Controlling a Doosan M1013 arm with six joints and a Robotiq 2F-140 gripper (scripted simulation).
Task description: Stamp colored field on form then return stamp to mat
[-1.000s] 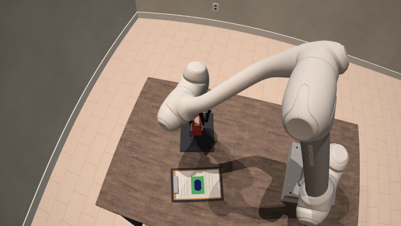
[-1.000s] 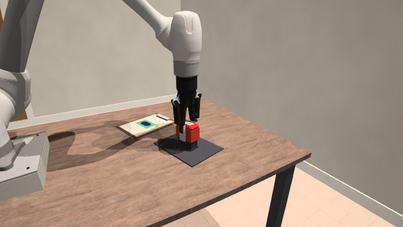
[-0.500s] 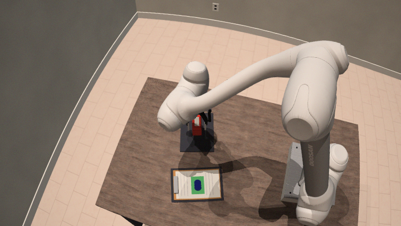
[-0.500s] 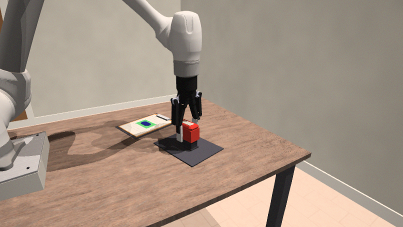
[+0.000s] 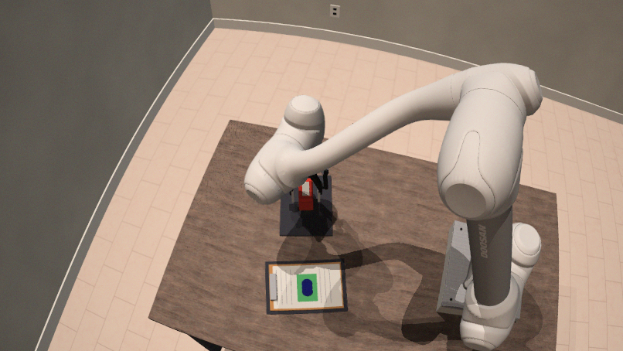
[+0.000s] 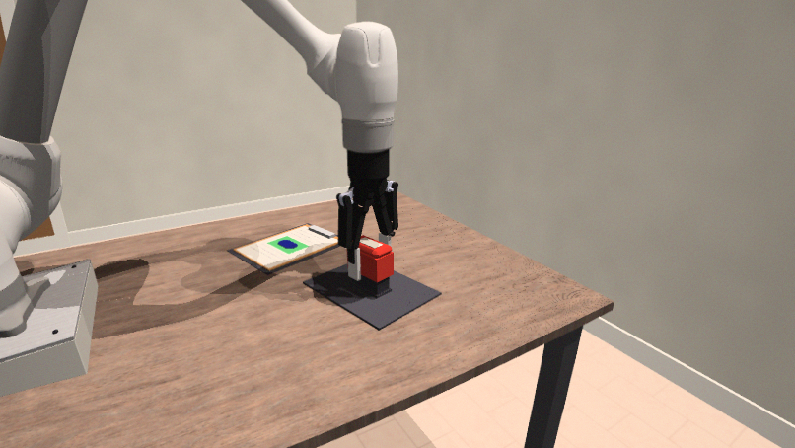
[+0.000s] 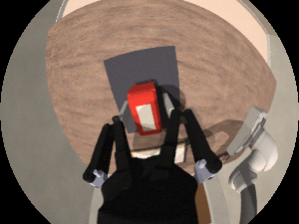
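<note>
The stamp lies 20 mm below my hand. Also, from my hand: mat 70 mm below; clipboard 280 mm to the left, 90 mm behind, 60 mm below.
</note>
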